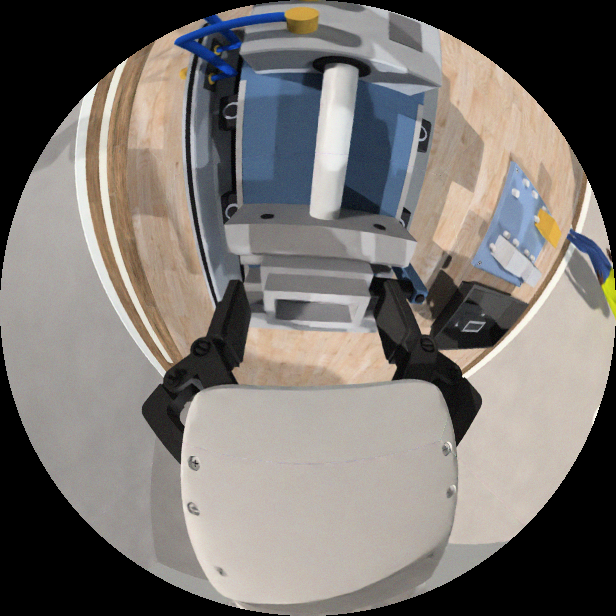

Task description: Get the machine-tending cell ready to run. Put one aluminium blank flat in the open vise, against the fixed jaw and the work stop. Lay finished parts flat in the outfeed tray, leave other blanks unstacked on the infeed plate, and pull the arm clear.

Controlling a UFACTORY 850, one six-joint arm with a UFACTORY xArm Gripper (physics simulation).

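Observation:
My gripper (313, 310) has its two black fingers closed against the sides of a grey block with a rectangular pocket (310, 307), which looks like a finished part. It hangs in front of the vise (327, 149), which has a blue base, grey jaws and a white screw. The near grey jaw (318, 232) lies just beyond the held block. A short blue rod (410, 284), perhaps the work stop, sticks out by the right finger. To the right, the blue infeed plate (517, 224) carries a plain grey blank (514, 258) and an orange block (548, 226). The black outfeed tray (476, 321) sits below the plate.
Blue hoses (212, 40) and a yellow cap (302, 20) sit at the vise's far end. A blue cable (591, 252) and a yellow-green item (609, 287) lie at the right edge. The wooden bench top ends in a white rim (91, 189) on the left.

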